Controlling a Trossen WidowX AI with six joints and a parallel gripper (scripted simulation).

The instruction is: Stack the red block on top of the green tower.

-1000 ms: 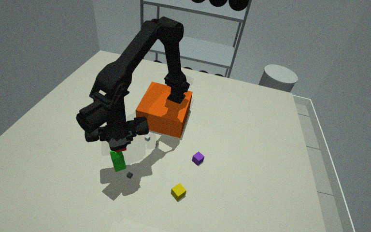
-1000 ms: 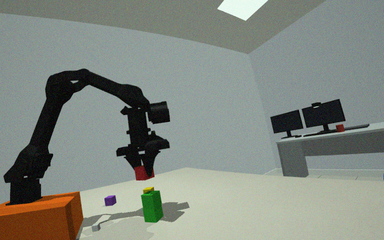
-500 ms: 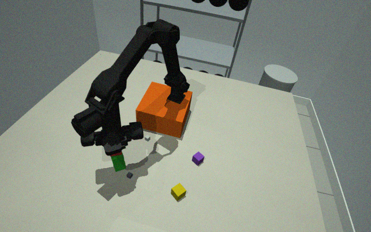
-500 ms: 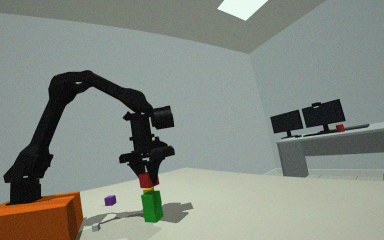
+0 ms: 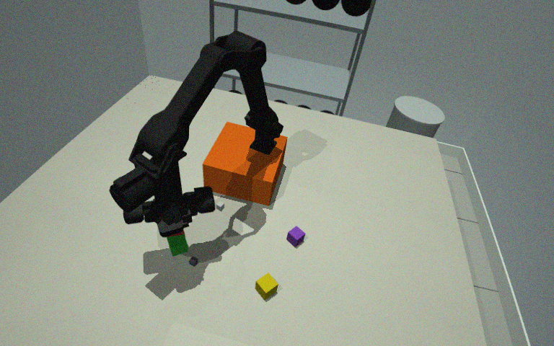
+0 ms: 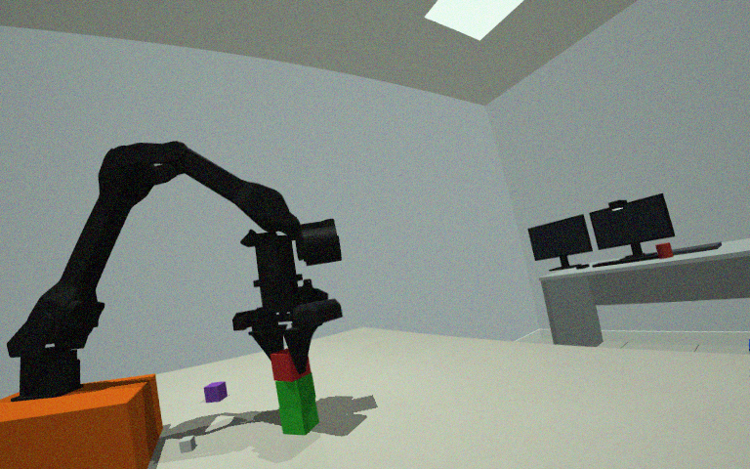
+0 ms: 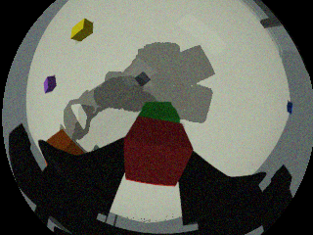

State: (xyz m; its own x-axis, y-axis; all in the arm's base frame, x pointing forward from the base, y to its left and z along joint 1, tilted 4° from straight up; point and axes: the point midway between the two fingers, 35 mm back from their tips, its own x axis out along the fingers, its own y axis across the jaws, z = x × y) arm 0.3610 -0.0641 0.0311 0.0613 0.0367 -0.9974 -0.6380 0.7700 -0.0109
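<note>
My gripper tip is now 1 cm below the red block. From my gripper tip the other things lie so: small grey cube (2 cm ahead, 6 cm to the left, 8 cm below); purple block (16 cm behind, 26 cm to the left, 7 cm below); yellow block (25 cm to the left, 7 cm below).
</note>
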